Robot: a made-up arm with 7 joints.
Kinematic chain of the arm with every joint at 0, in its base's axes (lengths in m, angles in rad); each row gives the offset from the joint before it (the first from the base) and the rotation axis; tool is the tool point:
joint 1: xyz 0 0 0.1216 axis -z
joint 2: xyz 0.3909 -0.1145 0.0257 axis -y
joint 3: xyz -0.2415 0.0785 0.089 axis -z
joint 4: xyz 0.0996 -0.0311 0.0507 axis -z
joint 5: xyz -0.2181 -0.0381 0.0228 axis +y
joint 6: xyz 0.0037 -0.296 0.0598 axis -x
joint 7: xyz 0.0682 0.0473 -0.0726 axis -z
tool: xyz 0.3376 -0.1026 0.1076
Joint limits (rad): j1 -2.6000..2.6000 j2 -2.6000..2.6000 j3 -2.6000..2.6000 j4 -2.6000..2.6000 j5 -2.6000..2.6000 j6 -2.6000..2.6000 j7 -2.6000..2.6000
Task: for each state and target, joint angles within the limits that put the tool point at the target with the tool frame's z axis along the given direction. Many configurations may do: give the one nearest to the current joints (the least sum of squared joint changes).
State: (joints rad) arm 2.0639 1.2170 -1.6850 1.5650 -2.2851 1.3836 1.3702
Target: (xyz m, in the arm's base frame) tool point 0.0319 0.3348 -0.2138 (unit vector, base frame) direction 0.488 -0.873 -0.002
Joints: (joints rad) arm 2.6000 0.6450 -1.6108 1.4498 -1.4586 1.7572 1.8826
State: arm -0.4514 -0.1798 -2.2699 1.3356 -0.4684 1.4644 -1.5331
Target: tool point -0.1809 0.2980 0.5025 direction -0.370 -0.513 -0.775
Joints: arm -1.2215 0.6006 -2.6000 0.7484 -0.9643 2.1154 -0.8072
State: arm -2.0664 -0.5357 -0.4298 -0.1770 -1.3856 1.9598 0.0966
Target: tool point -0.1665 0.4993 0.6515 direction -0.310 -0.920 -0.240
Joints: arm -2.2530 -0.0205 -0.5891 -0.2275 -0.7770 1.9299 -0.0855
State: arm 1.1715 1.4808 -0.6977 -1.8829 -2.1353 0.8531 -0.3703
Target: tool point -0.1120 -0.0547 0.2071 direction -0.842 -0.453 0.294
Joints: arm 1.2384 1.3174 -0.5529 -1.8338 -1.6555 0.4846 -1.4637
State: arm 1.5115 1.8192 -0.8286 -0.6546 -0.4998 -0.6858 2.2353
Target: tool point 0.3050 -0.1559 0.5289 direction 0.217 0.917 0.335
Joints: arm 1.3540 1.8206 -1.3286 -1.2208 -0.2830 -0.6916 2.0723
